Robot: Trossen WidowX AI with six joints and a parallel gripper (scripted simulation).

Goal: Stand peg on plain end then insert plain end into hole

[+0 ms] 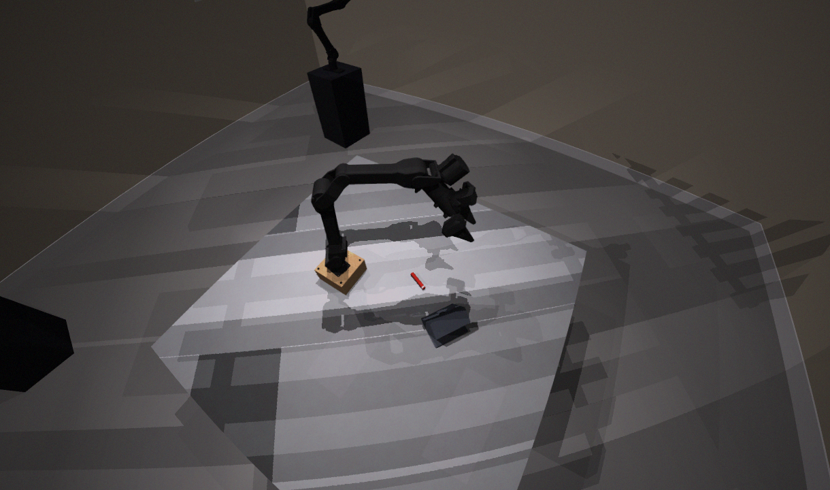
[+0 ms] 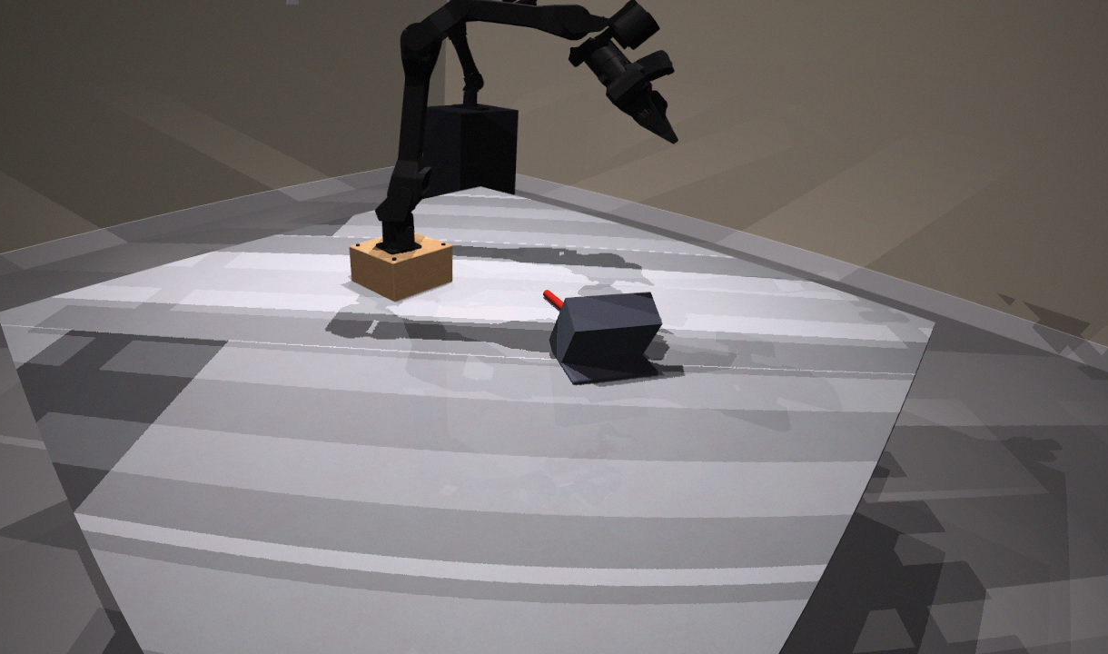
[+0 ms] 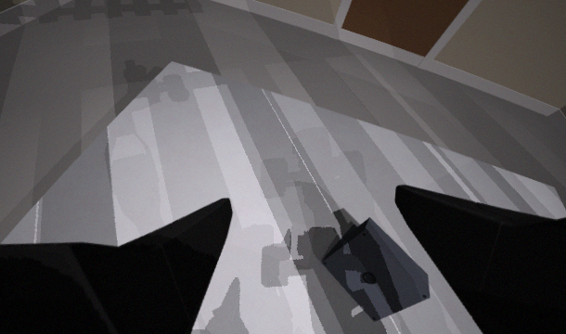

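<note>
Now: the red peg 30 cm below my gripper tip, 11 cm to the right of it and 11 cm behind it. From my gripper tip the other things lie so: dark grey sloped panel: 26 cm below, 18 cm to the right, 6 cm ahead.
</note>
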